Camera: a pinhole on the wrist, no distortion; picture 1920 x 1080 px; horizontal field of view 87.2 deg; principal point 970.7 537.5 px. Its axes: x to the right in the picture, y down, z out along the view. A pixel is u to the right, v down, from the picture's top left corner.
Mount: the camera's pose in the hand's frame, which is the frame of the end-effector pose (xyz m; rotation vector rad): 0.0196 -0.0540 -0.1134 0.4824 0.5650 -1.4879
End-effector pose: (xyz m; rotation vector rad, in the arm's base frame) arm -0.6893 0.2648 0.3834 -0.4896 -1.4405 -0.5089
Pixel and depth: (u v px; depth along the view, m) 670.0 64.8 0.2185
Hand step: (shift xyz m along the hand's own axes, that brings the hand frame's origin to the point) -0.0707 -0.1421 0.1024
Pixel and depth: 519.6 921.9 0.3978
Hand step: 0.1929 -0.1564 0.3018
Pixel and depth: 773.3 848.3 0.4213
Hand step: 0.1724 -0.2465 0.2618
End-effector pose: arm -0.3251 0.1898 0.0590 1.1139 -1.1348 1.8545
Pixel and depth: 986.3 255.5 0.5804
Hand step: -0.1107 -0.4268 0.3419
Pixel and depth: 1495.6 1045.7 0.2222
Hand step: 0.1436 -0.2788 -0.0164
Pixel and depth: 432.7 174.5 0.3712
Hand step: -0.0934 -0.1338 0.3058
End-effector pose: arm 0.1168 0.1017 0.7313 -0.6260 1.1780 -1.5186
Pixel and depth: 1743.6 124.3 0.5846
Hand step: -0.1877 -0.7761 0.0755
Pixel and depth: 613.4 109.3 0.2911
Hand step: -0.0879 -0.1581 0.1837
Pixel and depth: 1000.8 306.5 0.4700
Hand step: -0.0622 -0.3604 0.2501
